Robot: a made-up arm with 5 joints.
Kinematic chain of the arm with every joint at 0, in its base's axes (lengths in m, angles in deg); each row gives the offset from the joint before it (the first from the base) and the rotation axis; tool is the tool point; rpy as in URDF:
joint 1: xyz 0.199 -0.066 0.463 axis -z
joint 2: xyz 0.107 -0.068 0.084 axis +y
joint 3: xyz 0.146 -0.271 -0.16 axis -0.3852 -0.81 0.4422
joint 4: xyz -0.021 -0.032 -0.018 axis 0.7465 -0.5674 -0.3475
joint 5: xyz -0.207 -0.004 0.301 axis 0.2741 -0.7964 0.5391
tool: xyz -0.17 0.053 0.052 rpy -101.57 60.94 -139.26
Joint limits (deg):
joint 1: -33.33..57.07
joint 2: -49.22..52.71
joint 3: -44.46..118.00
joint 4: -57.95..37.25
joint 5: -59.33..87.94
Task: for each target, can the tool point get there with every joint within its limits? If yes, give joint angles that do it. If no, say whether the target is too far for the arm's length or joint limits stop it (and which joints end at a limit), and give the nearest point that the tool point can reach.
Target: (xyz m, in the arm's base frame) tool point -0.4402 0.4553 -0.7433
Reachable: no: too far | nearest point -0.2339 -0.0781 0.0665 | short by 0.991 m
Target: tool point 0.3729 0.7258 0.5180
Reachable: no: joint limits stop it (at a limit: joint 1, joint 2, joint 4, joint 5) | nearest point 0.5149 0.1028 0.5438 | short by 0.639 m
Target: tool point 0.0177 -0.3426 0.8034
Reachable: yes | joints 25.59 -11.88 -22.30 -13.42 15.63
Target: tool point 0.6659 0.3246 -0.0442
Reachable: no: joint limits stop it (at a limit: joint 1, joint 2, joint 4, joint 5) | nearest point 0.6506 -0.0763 0.0924 | short by 0.424 m
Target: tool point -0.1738 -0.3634 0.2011
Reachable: yes | joints 50.25 -32.82 75.07 -36.64 40.72
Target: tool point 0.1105 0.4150 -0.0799
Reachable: no: joint limits stop it (at a limit: joint 1, joint 4, joint 5) | nearest point -0.0630 0.0038 0.2015 | short by 0.528 m
